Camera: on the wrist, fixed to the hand. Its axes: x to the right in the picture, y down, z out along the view.
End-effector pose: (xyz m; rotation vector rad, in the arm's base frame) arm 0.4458 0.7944 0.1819 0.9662 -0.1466 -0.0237
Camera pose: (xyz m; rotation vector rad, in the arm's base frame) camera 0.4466 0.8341 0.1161 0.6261 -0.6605 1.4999
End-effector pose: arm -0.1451 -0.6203 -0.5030 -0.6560 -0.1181 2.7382
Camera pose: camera -0.0960 -0.5935 -0.5557 0.6734 -0.3384 -1.8082
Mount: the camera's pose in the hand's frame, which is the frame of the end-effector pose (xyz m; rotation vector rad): -0.0101 -0.0315 -0.0694 -0.0107 0.2171 1.5625
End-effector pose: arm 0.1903 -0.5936 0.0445 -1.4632 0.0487 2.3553
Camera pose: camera 0.2642 -0.5823 0.0264 1.0718 -0.9605 -1.6393
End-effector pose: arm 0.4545 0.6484 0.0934 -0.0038 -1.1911 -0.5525
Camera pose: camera 0.4999 0.6052 0.0488 -0.7938 -0.6675 0.8018
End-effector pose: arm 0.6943 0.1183 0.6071 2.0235 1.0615 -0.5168
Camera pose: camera 0.6626 0.1789 0.6422 2.2270 -0.5773 0.5357
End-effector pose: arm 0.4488 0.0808 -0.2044 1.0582 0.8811 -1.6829
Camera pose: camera 0.4388 0.1558 -0.2180 1.3425 -0.0027 -0.2431
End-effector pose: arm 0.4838 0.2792 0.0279 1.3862 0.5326 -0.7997
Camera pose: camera 0.4618 0.3494 0.0056 1.4041 -0.4426 0.6217
